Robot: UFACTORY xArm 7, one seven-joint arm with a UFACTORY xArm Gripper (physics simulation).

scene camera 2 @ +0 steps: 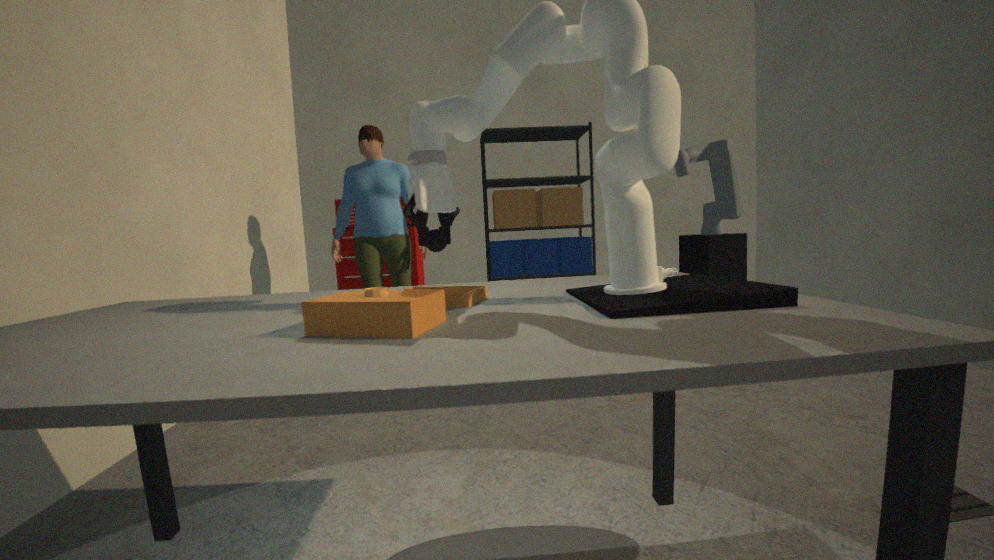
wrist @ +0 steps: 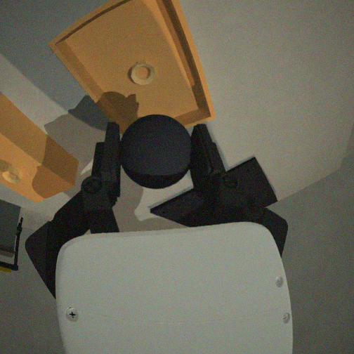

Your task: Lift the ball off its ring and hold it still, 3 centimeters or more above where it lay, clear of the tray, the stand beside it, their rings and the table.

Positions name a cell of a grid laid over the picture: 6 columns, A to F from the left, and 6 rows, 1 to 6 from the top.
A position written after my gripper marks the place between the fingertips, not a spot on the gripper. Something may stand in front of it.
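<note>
In the wrist view I can see my gripper (wrist: C3), a dark ball (wrist: C3) and an orange tray (wrist: C2). Scene camera 2 shows me the orange tray (scene camera 2: C4) too, and there's an orange stand (scene camera 2: C4) in it as well.
</note>
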